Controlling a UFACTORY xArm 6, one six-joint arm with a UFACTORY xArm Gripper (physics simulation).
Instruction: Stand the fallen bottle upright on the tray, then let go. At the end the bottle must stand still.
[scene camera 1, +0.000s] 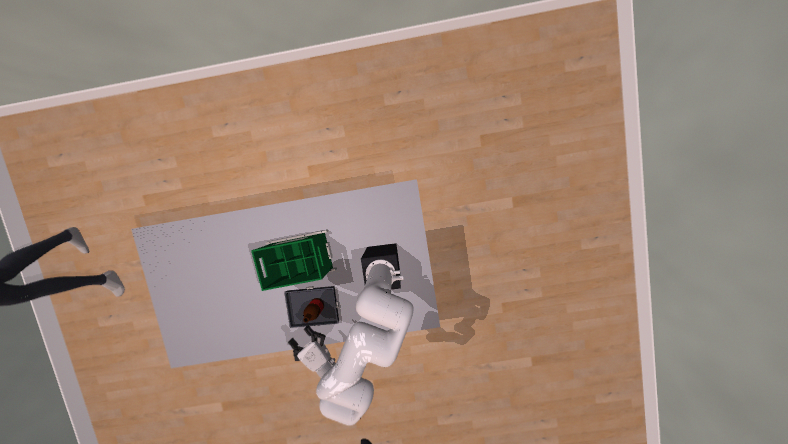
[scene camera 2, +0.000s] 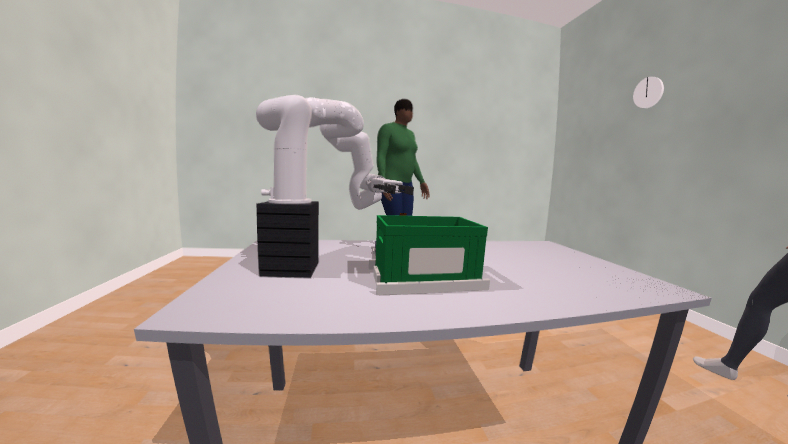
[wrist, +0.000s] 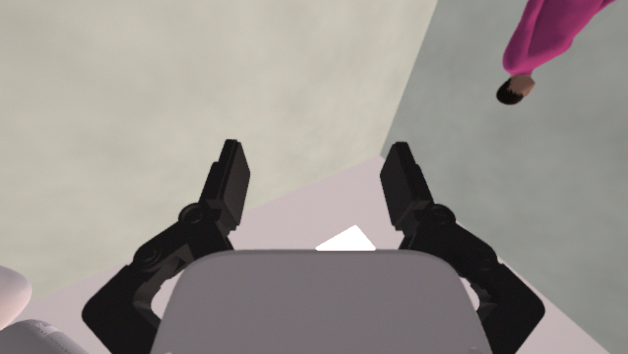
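My gripper (scene camera 1: 297, 333) is visible to me in scene camera 1, and the wrist view shows my gripper (wrist: 316, 157) too. I also see a dark grey tray (scene camera 1: 296, 300), though the dark grey tray is out of frame in the wrist view. Then there is a green crate (scene camera 2: 408, 248), and scene camera 1 shows the green crate (scene camera 1: 301, 260) as well. The green crate is out of frame in the wrist view.
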